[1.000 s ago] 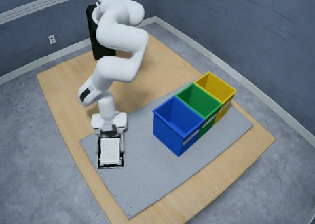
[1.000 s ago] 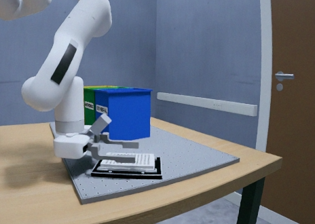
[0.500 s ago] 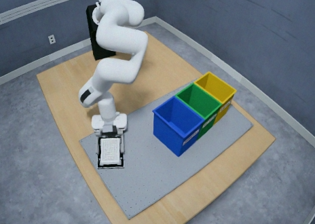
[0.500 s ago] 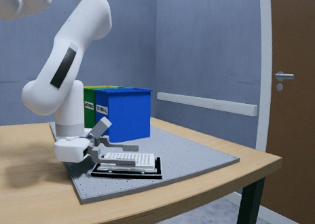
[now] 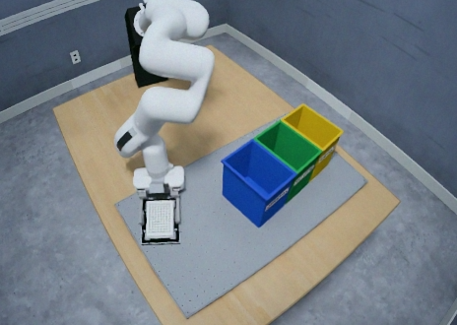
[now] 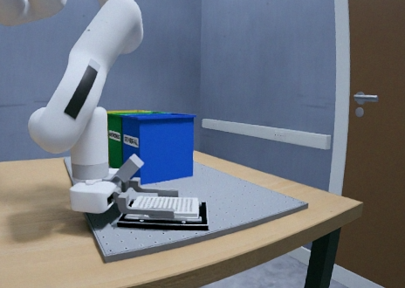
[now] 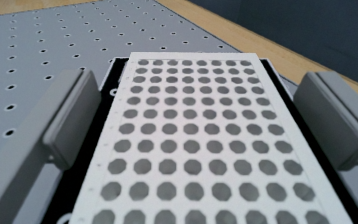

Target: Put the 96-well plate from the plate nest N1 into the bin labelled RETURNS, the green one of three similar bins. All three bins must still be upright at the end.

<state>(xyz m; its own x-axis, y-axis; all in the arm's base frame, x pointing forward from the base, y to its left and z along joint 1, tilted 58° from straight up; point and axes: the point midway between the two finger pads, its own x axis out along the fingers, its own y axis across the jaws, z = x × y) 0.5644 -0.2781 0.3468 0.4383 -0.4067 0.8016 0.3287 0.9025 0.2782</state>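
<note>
The white 96-well plate is 10 mm below my hand. From my hand the other things lie so: blue bin: 140 mm ahead, 280 mm to the left, 60 mm above; then black plate nest: 20 mm below; then green bin: 140 mm ahead, 410 mm to the left, 60 mm above.
</note>
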